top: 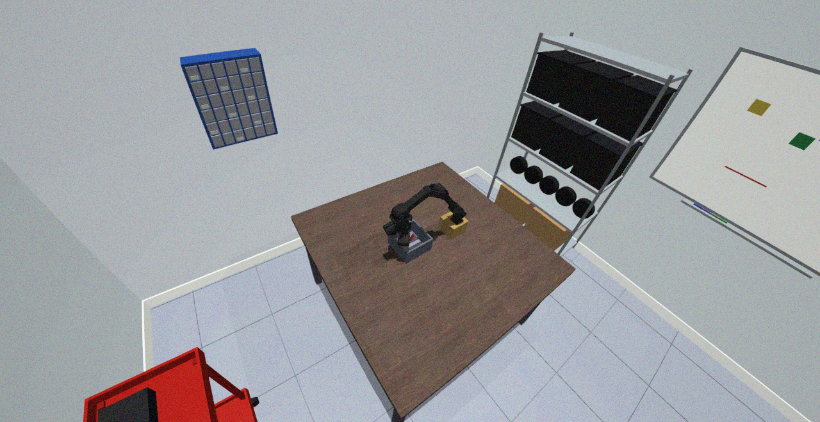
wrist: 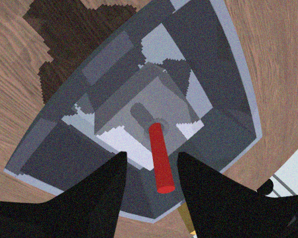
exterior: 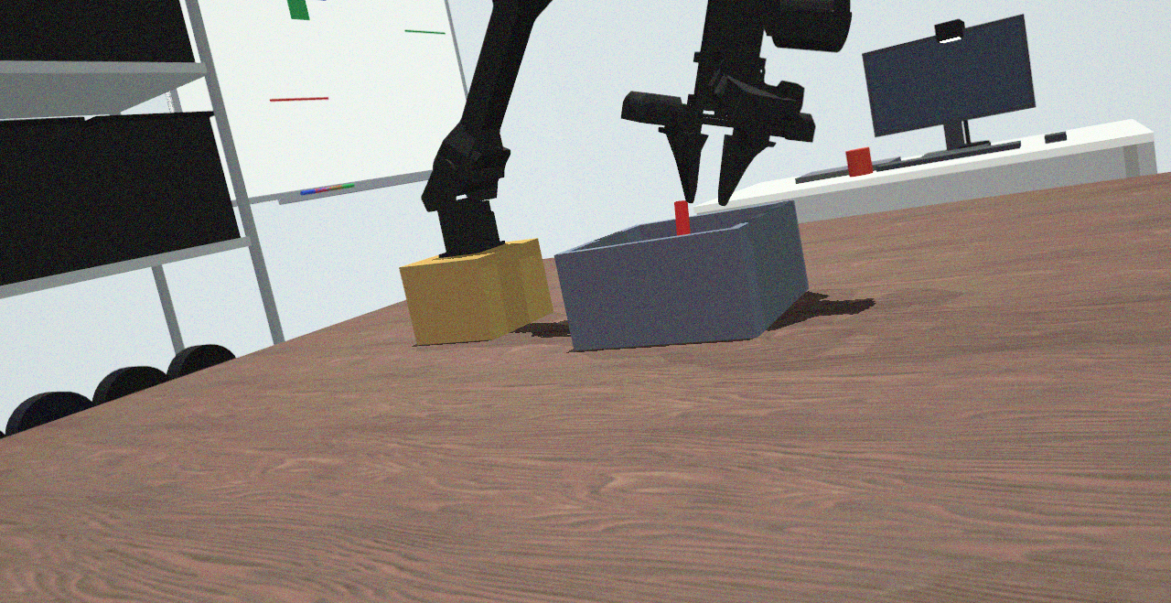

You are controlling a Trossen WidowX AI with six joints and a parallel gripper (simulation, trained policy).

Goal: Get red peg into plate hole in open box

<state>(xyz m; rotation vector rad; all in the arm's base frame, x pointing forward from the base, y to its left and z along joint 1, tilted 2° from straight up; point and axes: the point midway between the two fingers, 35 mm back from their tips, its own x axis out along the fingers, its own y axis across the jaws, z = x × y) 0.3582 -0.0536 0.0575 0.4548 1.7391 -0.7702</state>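
Now: gripper tip 30 mm past the red peg and 30 mm above it. The rest, counted from my gripper tip: plate: 30 mm behind, 10 mm to the right, 70 mm below; then grey box: 30 mm behind, 10 mm to the right, 90 mm below.
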